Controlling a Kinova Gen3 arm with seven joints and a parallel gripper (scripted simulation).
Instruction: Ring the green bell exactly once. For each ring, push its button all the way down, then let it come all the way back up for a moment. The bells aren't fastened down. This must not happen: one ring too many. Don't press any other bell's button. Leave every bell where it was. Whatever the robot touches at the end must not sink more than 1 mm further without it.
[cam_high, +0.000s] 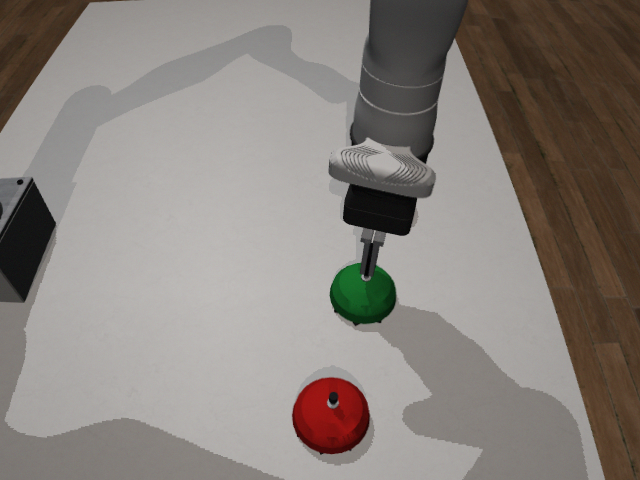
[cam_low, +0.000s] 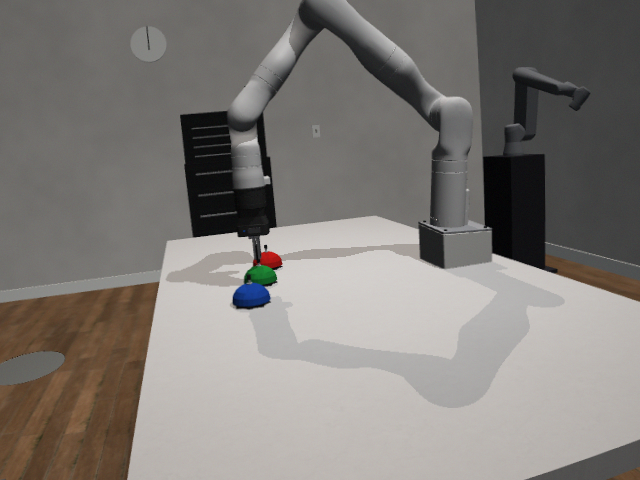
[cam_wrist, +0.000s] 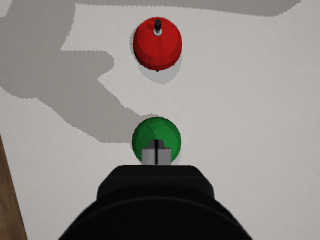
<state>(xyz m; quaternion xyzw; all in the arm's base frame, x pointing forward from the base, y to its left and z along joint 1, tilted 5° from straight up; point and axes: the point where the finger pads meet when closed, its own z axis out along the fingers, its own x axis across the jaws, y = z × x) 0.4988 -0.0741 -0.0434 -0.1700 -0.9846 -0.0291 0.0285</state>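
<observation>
Right now my hand is 40 mm above the green bell. Also, from my hand: blue bell 50 mm ahead, 150 mm to the left, 40 mm below; red bell 60 mm behind, 160 mm to the right, 40 mm below.
</observation>
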